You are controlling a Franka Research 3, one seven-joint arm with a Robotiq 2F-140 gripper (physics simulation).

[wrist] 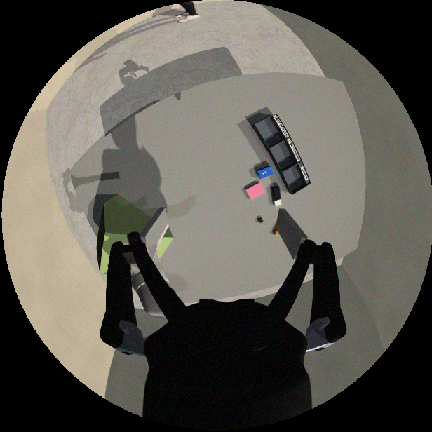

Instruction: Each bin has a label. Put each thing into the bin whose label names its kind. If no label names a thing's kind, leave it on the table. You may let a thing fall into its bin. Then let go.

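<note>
Three joined black bins stand in a row at the upper right. Their labels seem to read batteries on the far bin [268, 130], stationery on the middle bin [283, 152] and a short word, perhaps games, on the near bin [296, 176]. A blue box [265, 172], a pink block [255, 190] and a black item with a white end [276, 194] lie beside the bins. A small dark thing [259, 219] lies nearer. A small orange thing [276, 232] shows beside the right finger, partly hidden. My gripper [222, 217] is open and empty, high above the table.
A green open-topped box [120, 215] stands at the left, partly hidden behind the left finger. Part of the robot's grey arm base [146, 292] shows below it. The table [215, 150] carries shadows of the arm at the left.
</note>
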